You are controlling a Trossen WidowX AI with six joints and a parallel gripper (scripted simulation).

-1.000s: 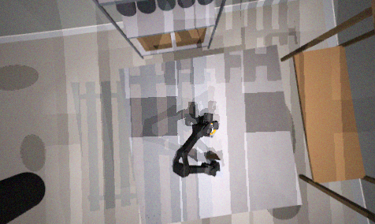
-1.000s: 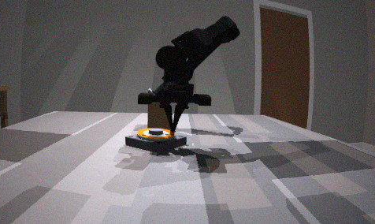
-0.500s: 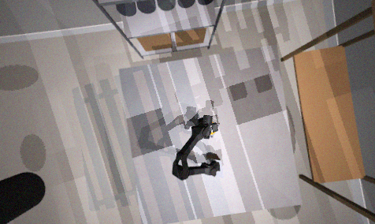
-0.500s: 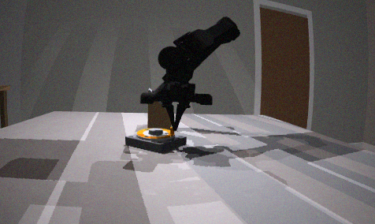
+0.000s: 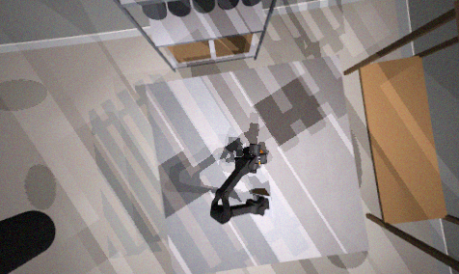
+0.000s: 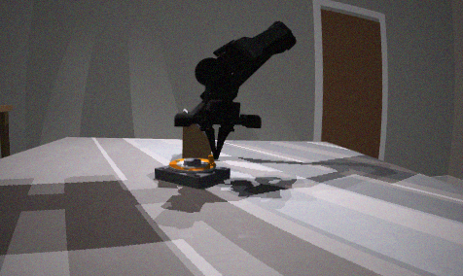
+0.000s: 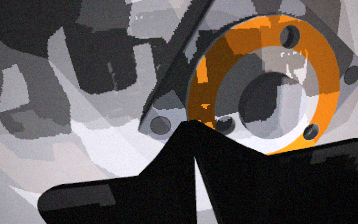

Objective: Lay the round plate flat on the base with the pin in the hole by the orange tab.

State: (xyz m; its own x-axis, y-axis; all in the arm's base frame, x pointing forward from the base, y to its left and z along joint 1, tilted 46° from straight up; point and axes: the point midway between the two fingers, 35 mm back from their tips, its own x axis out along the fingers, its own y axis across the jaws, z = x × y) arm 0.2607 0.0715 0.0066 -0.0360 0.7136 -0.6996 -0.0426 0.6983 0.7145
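My gripper tip is now 50 mm to the left of the base and 20 mm above it.
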